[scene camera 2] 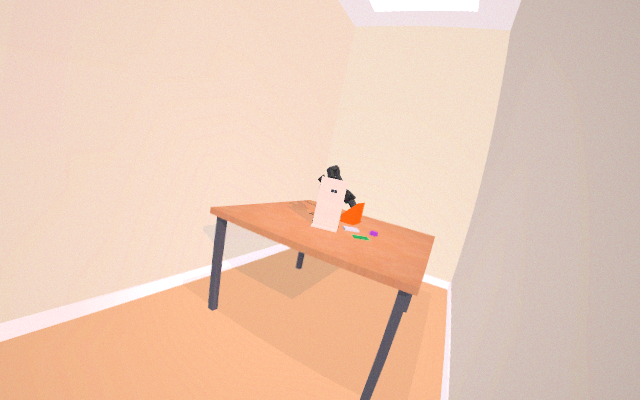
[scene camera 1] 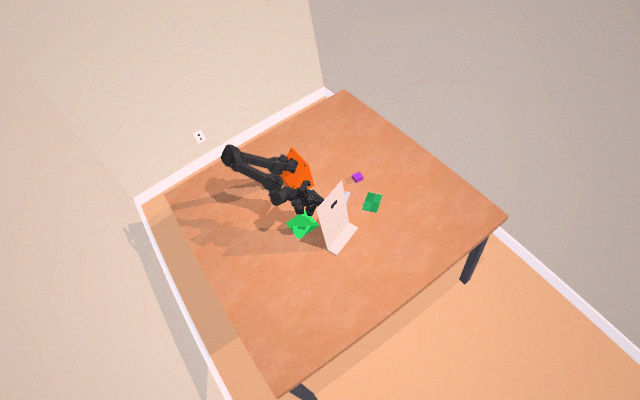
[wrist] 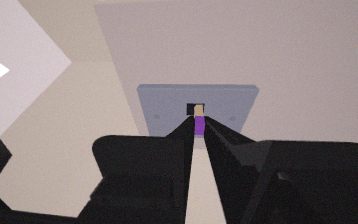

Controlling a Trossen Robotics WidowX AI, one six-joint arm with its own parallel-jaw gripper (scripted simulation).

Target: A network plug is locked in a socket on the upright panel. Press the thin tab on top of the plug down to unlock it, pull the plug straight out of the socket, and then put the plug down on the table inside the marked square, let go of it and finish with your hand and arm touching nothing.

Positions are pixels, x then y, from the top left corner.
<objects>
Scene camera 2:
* upright panel: 331, 195
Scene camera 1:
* gripper: 326, 203
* upright panel: 332, 213
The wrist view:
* gripper: 198, 120
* upright panel: 268, 77
</objects>
